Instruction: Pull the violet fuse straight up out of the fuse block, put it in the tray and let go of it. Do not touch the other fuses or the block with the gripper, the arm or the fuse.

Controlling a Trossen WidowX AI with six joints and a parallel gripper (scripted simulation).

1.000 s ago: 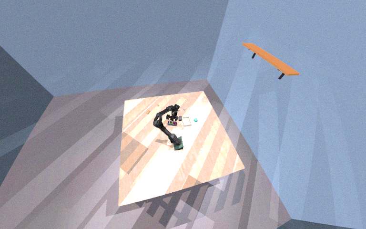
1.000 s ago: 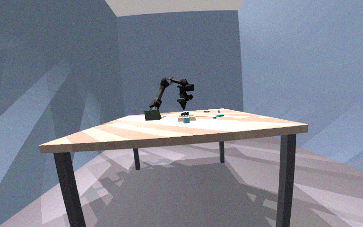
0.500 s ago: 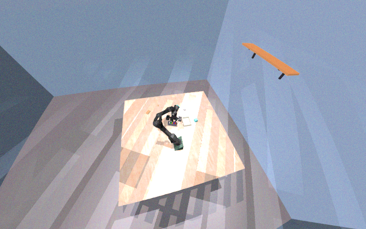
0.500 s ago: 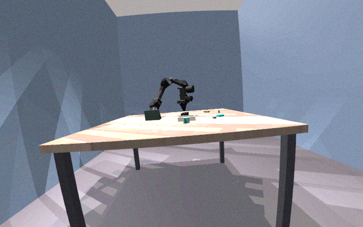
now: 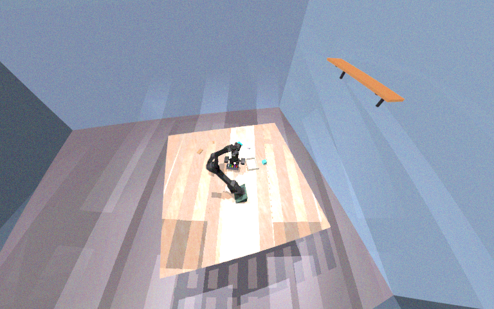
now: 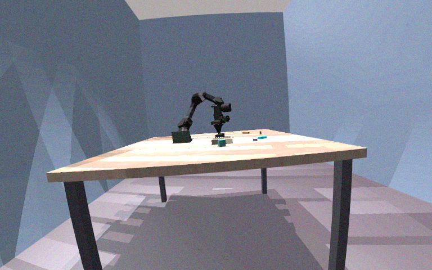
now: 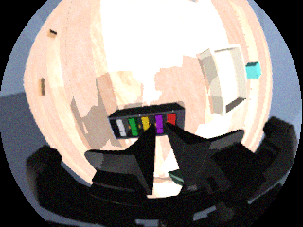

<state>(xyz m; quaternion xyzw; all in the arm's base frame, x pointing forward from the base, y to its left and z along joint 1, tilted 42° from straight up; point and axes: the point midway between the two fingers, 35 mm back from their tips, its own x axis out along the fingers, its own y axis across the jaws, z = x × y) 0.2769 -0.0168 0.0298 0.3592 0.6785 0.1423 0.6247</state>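
Now: gripper tip 18 cm to the left of the white tray, 4 cm above it and 1 cm short of it. Also, from my gripper tip: teal block 30 cm to the right, 3 cm below.
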